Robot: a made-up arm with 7 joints.
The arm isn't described. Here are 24 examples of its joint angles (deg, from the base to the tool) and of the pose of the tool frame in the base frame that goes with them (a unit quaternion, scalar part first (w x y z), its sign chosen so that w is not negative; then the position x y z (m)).
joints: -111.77 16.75 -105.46 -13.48 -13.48 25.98 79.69
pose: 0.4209 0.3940 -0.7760 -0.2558 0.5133 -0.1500 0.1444
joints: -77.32 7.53 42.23 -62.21 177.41 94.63 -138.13
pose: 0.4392 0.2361 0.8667 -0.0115 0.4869 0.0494 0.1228
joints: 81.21 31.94 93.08 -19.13 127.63 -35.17 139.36
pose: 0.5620 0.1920 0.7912 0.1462 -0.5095 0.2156 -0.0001
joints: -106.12 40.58 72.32 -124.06 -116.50 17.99 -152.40
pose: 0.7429 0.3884 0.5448 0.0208 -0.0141 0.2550 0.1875
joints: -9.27 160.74 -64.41 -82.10 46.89 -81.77 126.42
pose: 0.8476 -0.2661 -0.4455 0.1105 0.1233 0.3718 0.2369
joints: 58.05 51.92 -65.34 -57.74 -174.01 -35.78 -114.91
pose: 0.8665 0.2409 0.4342 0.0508 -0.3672 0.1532 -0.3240
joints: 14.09 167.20 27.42 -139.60 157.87 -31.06 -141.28
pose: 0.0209 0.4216 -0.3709 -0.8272 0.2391 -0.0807 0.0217
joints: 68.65 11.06 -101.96 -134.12 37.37 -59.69 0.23
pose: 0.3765 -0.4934 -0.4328 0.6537 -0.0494 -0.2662 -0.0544
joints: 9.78 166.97 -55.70 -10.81 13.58 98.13 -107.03
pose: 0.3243 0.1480 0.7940 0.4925 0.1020 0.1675 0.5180
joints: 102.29 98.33 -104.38 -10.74 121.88 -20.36 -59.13
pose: 0.3454 0.1619 0.7248 -0.5737 -0.1514 0.4833 0.2241
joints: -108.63 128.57 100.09 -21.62 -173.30 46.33 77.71
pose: 0.0298 -0.4812 0.1641 -0.8606 -0.2502 0.4880 0.0673
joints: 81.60 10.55 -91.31 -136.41 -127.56 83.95 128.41
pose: 0.6306 0.0508 -0.4789 0.6086 -0.0208 -0.2508 -0.0882
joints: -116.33 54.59 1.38 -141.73 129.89 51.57 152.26
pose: 0.8463 -0.5119 0.1090 -0.0991 -0.0778 -0.0511 0.2257
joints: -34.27 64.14 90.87 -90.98 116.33 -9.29 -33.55
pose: 0.3004 0.0929 0.9099 -0.2707 -0.0168 0.4003 0.1627
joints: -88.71 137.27 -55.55 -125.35 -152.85 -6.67 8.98
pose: 0.4541 -0.6394 -0.5258 0.3295 0.1661 0.1413 0.2228
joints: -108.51 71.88 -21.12 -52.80 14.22 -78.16 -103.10
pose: 0.5179 -0.7803 0.3055 -0.1719 0.2635 0.1784 0.4133
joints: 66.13 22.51 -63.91 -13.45 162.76 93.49 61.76
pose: 0.3048 -0.0468 -0.5661 -0.7645 -0.4940 0.0549 -0.2446
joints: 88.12 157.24 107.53 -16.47 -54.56 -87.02 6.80
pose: 0.2163 0.1926 -0.2718 -0.9177 0.4521 0.2852 0.1447
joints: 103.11 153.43 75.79 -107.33 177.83 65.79 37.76
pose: 0.7376 -0.3556 0.5227 0.2373 0.3366 -0.0111 -0.1739
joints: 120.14 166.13 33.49 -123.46 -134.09 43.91 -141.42
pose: 0.7258 -0.6436 -0.0171 -0.2424 0.0410 0.0412 -0.3138
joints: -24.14 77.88 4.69 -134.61 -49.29 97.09 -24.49
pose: 0.3608 0.8791 -0.3066 0.0540 0.2488 0.0363 0.1093
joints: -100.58 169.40 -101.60 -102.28 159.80 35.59 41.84
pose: 0.3737 -0.4920 -0.4629 0.6357 -0.0191 0.3902 0.0673
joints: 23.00 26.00 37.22 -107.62 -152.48 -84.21 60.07
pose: 0.7033 0.1721 0.0255 -0.6893 0.1671 0.2914 -0.1736
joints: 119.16 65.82 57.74 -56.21 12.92 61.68 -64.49
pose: 0.4984 0.2238 0.8266 -0.1346 -0.2042 0.4578 0.1219
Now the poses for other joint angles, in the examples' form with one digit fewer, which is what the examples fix.
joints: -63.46 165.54 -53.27 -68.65 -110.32 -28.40 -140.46
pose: 0.404 0.508 -0.656 0.386 -0.095 0.308 0.370
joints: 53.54 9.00 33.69 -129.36 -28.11 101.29 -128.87
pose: 0.611 -0.007 0.546 -0.573 0.041 0.216 -0.198
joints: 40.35 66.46 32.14 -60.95 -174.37 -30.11 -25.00
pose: 0.163 0.070 -0.581 0.795 0.051 0.486 -0.136
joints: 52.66 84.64 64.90 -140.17 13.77 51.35 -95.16
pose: 0.116 0.730 0.129 -0.661 0.207 0.122 0.073
